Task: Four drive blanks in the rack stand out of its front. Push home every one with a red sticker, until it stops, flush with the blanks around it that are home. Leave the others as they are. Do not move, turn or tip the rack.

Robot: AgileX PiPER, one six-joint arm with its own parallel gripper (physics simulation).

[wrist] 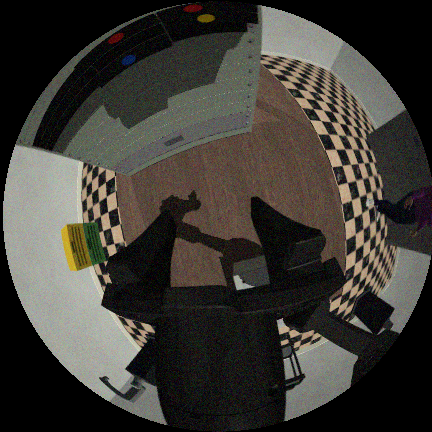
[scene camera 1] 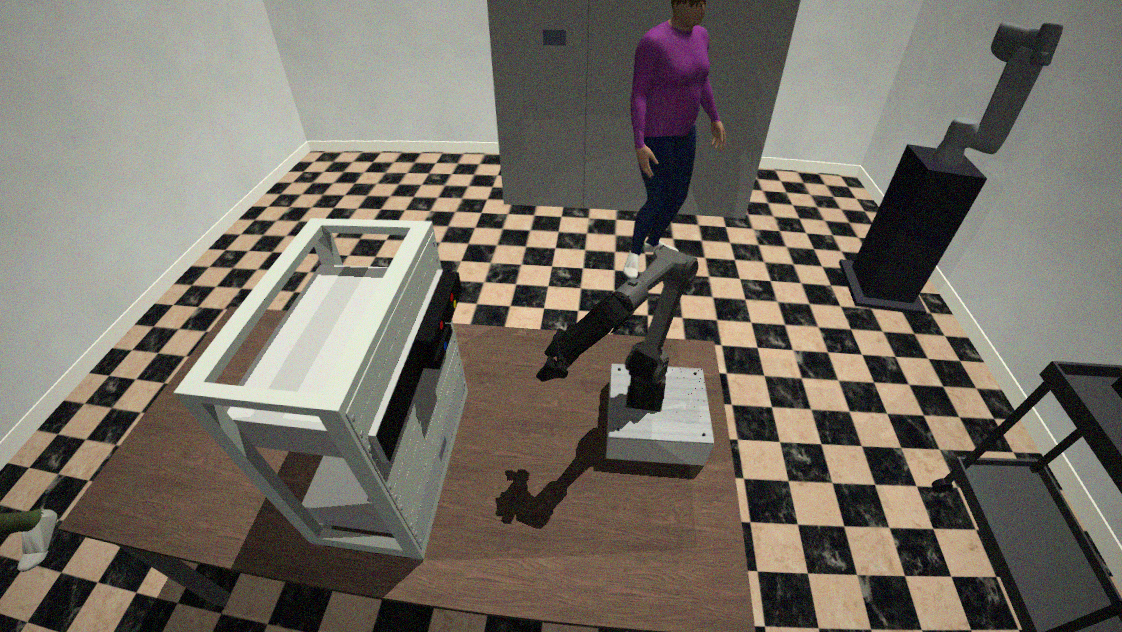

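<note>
The white rack [scene camera 1: 380, 321] [wrist: 200, 107] stands upright on the table, with black drive blanks across its front. In the wrist view, one red sticker [wrist: 192, 8] is at the top edge beside a yellow sticker [wrist: 206, 18]. Another red sticker [wrist: 116, 38] is farther left, above a blue sticker [wrist: 128, 60]. In the scene view, black blanks stand out near the rack's far end; how far each stands out cannot be told. My gripper [scene camera 1: 551, 373] [wrist: 210, 212] is open and empty, above the table and apart from the rack front.
The arm's pale base block [scene camera 1: 659, 439] stands on the wooden table [scene camera 1: 549, 580]. A person in purple [scene camera 1: 671, 78] stands beyond the table. A dark cart [scene camera 1: 1049, 366] is at the right. Another robot arm on a black pedestal [scene camera 1: 914, 227] stands at the back right.
</note>
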